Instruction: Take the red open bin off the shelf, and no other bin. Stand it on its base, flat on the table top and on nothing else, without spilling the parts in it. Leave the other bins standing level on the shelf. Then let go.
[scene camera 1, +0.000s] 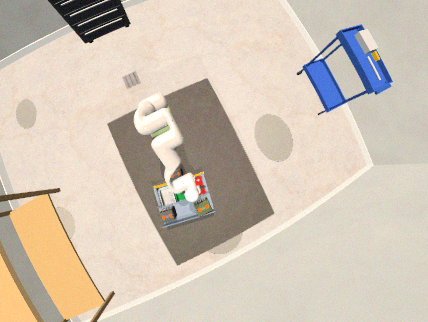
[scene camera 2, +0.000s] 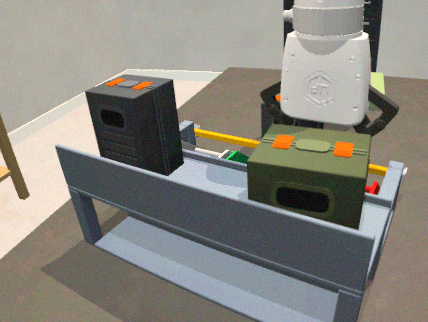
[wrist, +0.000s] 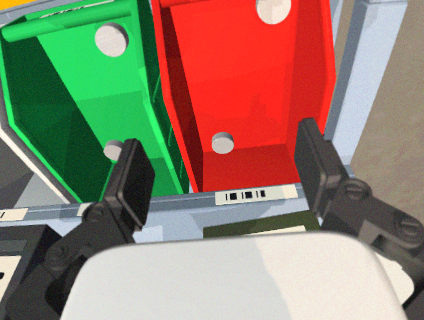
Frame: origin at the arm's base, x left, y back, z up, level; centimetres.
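Seen in the pictures: gripper, fingertip midpoint: (wrist: 219, 147).
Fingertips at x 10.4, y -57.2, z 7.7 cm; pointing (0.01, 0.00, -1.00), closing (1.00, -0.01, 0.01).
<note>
Pixels of each thing's top centre, then the offset from my fingertips to it. Level surfaces: height alone.
- red open bin at its top centre: (wrist: 250, 134) (scene camera 2: 332, 187) dz -2.9, dx +2.0, dy -1.9 cm
- green bin at its top centre: (wrist: 99, 153) (scene camera 2: 254, 168) (scene camera 1: 182, 194) dz -2.9, dx -9.2, dy -1.7 cm
- white-rimmed bin at its top centre: (scene camera 2: 188, 153) (scene camera 1: 167, 198) dz -2.9, dx -20.4, dy -1.6 cm
- black case at its top centre: (scene camera 2: 128, 83) (scene camera 1: 167, 216) dz +11.4, dx -21.2, dy -10.8 cm
- olive case at its top centre: (scene camera 2: 313, 144) (scene camera 1: 203, 208) dz +8.9, dx +2.4, dy -13.5 cm
- yellow bar at its top centre: (scene camera 2: 282, 147) dz -4.5, dx -8.9, dy +8.7 cm
- dark case at its top centre: (scene camera 2: 293, 99) (scene camera 1: 175, 174) dz +2.2, dx -8.9, dy +13.4 cm
- dark table top at its surface level: dz -11.0 cm
The red open bin (scene camera 1: 200, 185) (scene camera 2: 374, 188) (wrist: 240, 90) sits on the blue-grey shelf (scene camera 2: 215, 200) (wrist: 367, 75), at its right end in the wrist view. Round grey parts lie inside it. The green bin (scene camera 1: 180, 197) (scene camera 2: 237, 157) (wrist: 120, 100) stands close to its left in the wrist view, also with grey parts. A white-rimmed bin (scene camera 1: 167, 195) is beyond the green one. My gripper (wrist: 219, 147) is wide open and empty. In the wrist view its left finger overlaps the green bin and its right finger overlaps the red bin's right wall. Its fingertips are hidden in both scene views.
A black case (scene camera 1: 167, 215) (scene camera 2: 135, 125) and an olive case (scene camera 1: 203, 207) (scene camera 2: 310, 167) stand on the shelf's other side. A yellow bar (scene camera 2: 225, 137) runs along the bins' side. Another dark case (scene camera 1: 175, 173) is near the arm. The shelf stands on the dark table top (scene camera 1: 230, 160).
</note>
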